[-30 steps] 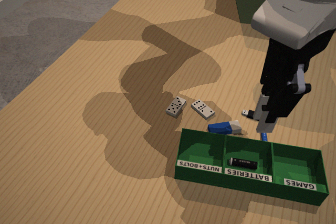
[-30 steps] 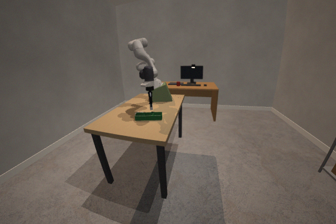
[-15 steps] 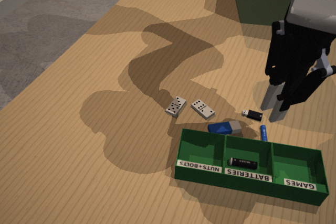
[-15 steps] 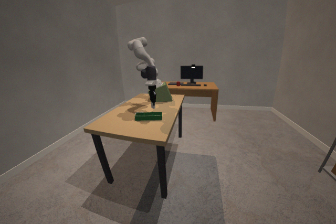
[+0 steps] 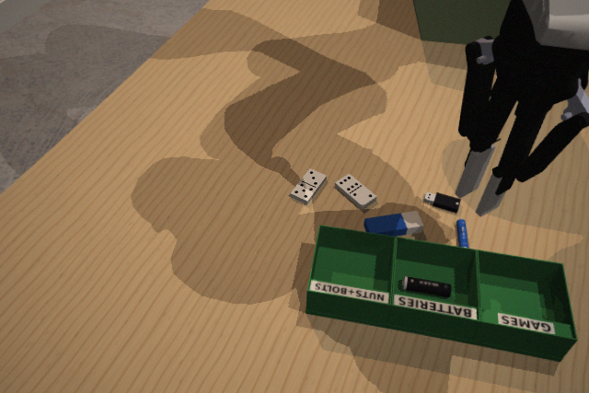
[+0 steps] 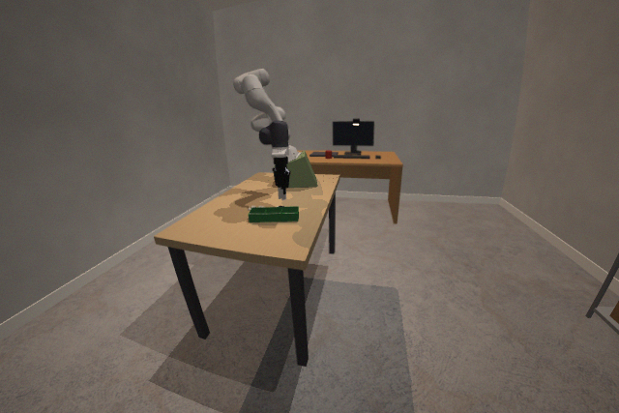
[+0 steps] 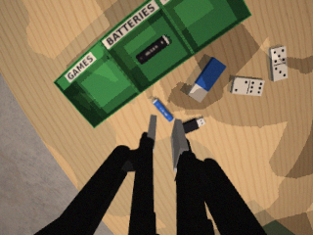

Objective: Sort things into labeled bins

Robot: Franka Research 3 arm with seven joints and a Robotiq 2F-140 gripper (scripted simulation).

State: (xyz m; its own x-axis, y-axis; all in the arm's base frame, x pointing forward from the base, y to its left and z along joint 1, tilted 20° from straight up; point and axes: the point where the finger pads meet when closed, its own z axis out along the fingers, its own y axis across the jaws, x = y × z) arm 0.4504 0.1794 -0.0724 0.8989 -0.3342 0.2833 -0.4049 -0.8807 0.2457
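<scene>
Now: hand 100 mm above the blue battery. The rest, counted from my hand: black USB stick (100 mm below, 40 mm to the right, 40 mm behind); black battery (90 mm below, 90 mm ahead, 10 mm to the right); eraser (100 mm below, 70 mm to the right, 30 mm ahead).
</scene>
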